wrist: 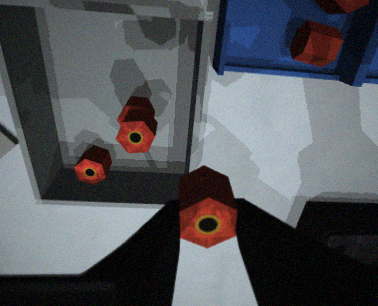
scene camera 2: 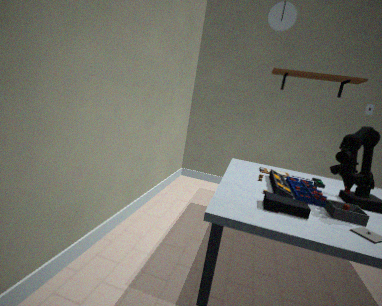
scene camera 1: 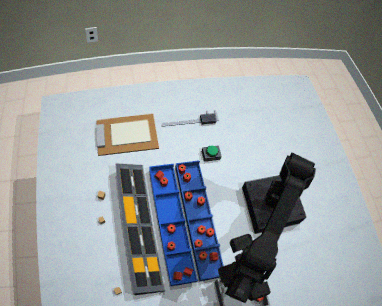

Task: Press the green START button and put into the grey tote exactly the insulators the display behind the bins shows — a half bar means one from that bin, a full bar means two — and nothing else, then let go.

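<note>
My gripper is shut on a red hexagonal insulator, held above table level beside the near right corner of the grey tote in the wrist view. Inside the tote are three red insulators: one, one partly behind it, and one near the corner. The display shows an orange full bar second row left and two orange half bars in the bottom row; other bars are dark. Blue bins hold red insulators; the second left bin is empty. The START button is green.
The arm hides much of the tote in scene camera 1. A long black box stands near the table's front edge. A clipboard, a dark bracketed device and small wooden cubes lie around. A flat plate lies beyond the tote.
</note>
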